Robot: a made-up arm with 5 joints.
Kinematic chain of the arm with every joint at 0, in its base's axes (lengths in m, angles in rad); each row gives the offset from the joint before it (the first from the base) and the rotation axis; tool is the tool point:
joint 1: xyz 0 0 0.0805 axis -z
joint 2: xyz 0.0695 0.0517 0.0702 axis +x
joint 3: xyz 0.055 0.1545 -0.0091 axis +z
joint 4: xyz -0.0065 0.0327 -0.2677 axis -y
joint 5: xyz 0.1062 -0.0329 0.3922 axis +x
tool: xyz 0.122 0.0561 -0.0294
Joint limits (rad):
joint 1: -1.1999..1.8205
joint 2: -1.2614..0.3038
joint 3: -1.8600..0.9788
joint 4: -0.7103..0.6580
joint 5: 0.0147..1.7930
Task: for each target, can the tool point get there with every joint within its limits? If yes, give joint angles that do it. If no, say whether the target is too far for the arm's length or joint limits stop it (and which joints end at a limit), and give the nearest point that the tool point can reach.
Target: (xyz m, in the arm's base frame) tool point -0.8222 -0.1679 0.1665
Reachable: no: joint limits stop it (at a limit: joint 1, joint 4, joint 5) | nearest point -0.3042 -0.1706 0.1567 | short by 0.518 m
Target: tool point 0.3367 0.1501 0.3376
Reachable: yes | joints 0.4801 -0.0209 0.2368 0.2252 1.0934
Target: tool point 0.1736 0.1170 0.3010
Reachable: yes | joints -0.4081 0.1546 -1.4488 0.1663 0.5270
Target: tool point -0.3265 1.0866 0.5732
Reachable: no: too far | nearest point -0.2020 0.6723 0.2373 | short by 0.548 m
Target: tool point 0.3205 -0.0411 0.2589
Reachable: yes | joints 1.0650 -0.3985 -1.2851 0.4572 0.5685
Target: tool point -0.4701 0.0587 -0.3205
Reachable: no: joint limits stop it (at a limit: joint 1, joint 2, joint 4, joint 5) | nearest point -0.2881 0.1898 -0.0153 | short by 0.379 m
